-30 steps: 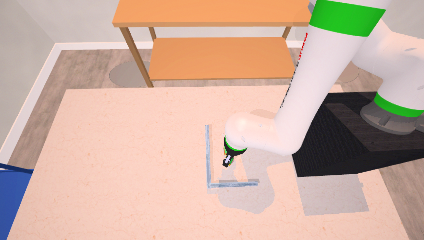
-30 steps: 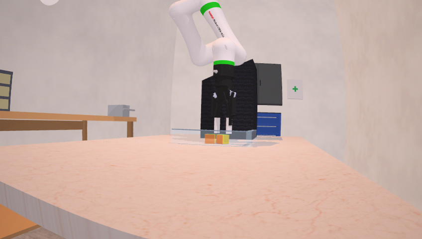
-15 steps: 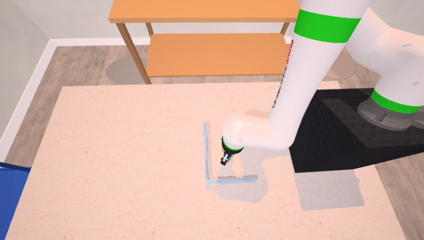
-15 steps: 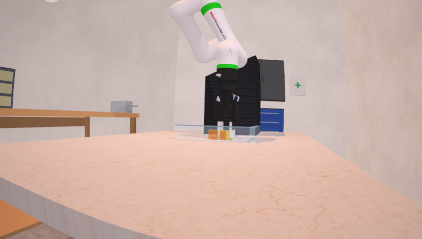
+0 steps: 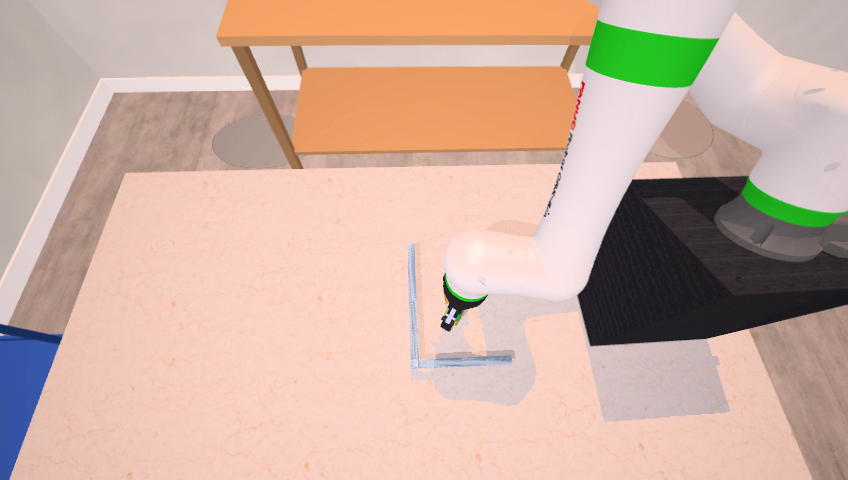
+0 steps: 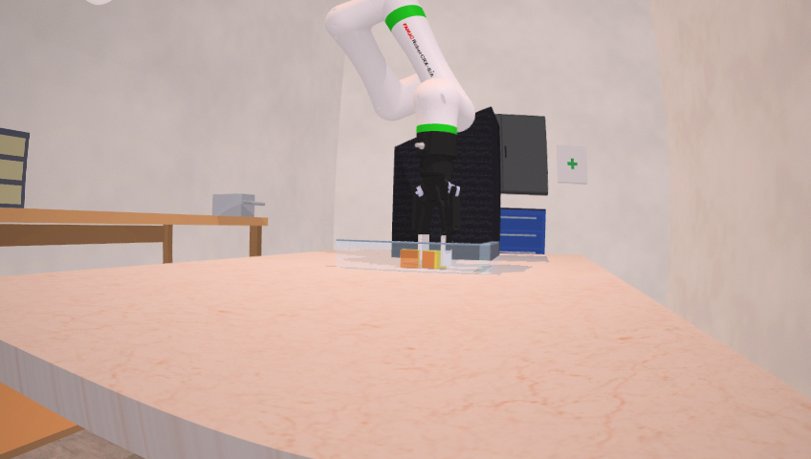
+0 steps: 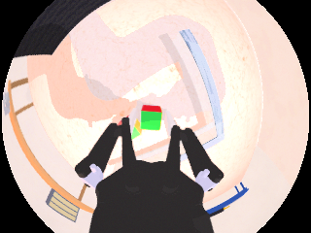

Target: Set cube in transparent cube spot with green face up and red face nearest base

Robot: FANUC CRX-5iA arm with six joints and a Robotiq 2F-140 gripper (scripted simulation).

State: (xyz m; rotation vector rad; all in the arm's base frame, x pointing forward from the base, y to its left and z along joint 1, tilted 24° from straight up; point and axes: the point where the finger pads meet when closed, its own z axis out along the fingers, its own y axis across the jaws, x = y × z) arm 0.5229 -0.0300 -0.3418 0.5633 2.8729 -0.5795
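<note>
Now: hand 5 cm to the left of the transparent cube, 2 cm above it and 1 cm short of it.
</note>
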